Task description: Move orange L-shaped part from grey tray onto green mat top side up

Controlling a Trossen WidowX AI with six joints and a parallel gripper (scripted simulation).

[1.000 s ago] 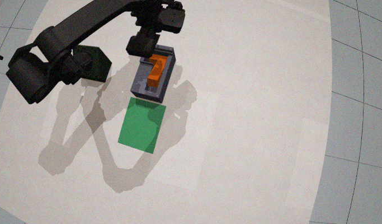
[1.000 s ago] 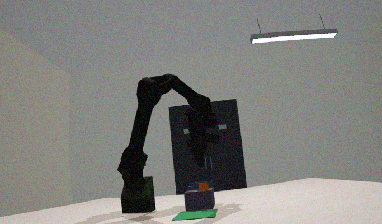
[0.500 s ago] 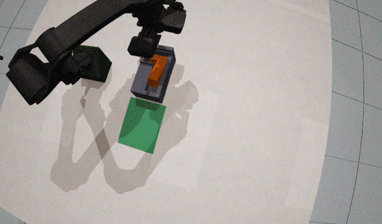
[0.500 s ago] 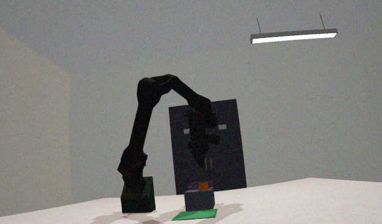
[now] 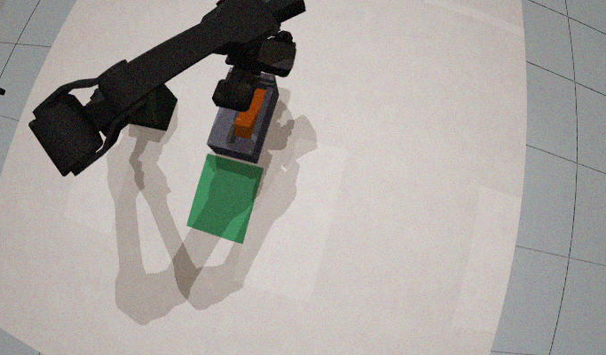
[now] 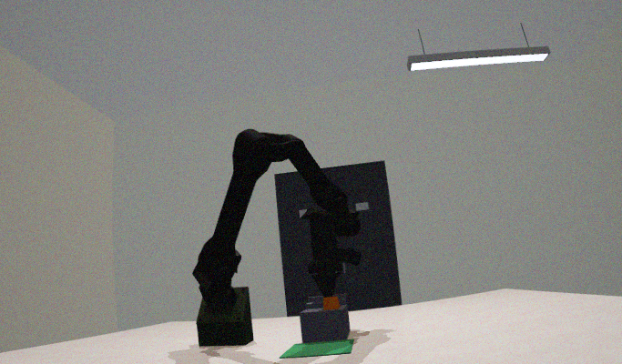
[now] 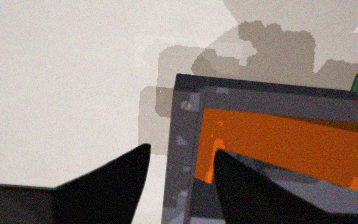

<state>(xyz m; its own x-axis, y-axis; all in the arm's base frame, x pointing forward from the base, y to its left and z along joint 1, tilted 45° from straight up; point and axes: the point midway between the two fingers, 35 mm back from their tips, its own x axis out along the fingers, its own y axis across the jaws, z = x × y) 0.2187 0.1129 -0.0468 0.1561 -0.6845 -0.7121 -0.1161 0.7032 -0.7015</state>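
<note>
The orange L-shaped part is 5 cm to the right of my gripper tip and 3 cm below it. From my gripper tip the other things lie so: green mat: 22 cm to the right, 9 cm below, 2 cm ahead.
</note>
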